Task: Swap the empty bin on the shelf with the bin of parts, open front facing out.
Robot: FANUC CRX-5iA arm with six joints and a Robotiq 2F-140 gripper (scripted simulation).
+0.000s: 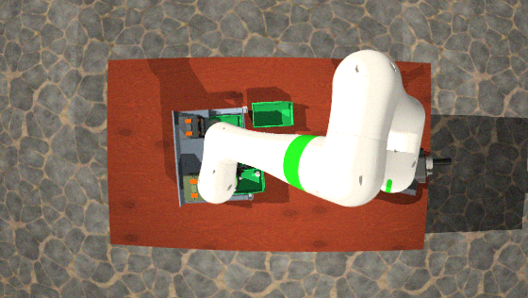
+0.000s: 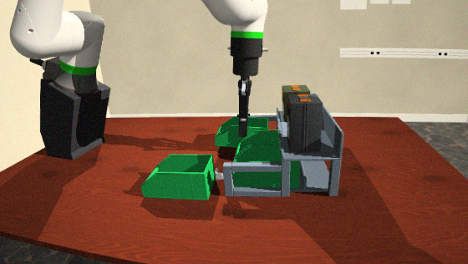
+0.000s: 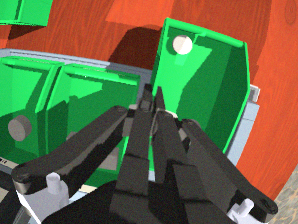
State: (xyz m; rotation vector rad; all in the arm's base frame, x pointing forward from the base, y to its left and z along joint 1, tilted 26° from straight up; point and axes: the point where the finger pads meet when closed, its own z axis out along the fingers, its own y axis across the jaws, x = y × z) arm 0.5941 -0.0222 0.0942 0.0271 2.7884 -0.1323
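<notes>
My gripper is now 100 mm short of the grey shelf, 70 mm to the left of it and 20 mm above it.
</notes>
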